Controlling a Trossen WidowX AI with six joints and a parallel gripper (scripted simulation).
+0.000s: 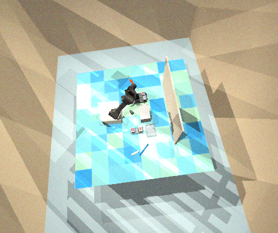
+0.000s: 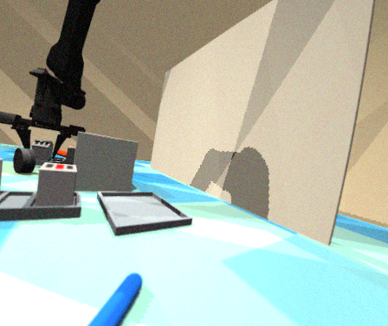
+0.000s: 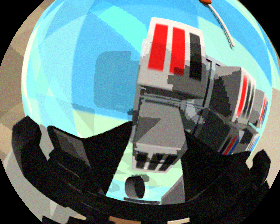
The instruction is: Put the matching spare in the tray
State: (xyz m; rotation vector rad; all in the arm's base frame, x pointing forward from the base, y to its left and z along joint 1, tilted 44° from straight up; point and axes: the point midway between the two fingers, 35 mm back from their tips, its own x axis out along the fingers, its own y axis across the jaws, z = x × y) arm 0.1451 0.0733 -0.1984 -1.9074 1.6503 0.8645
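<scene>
My gripper tip is 330 mm to the left of the shallow dark tray, 220 mm short of it and 10 mm above it. The rest, counted from my gripper tip: plain grey box 150 mm to the right, 150 mm ahead, 30 mm above; then black cylinder 140 mm to the right, 10 mm ahead, 10 mm above; then dark rack 330 mm to the right, 80 mm ahead, 10 mm below.
</scene>
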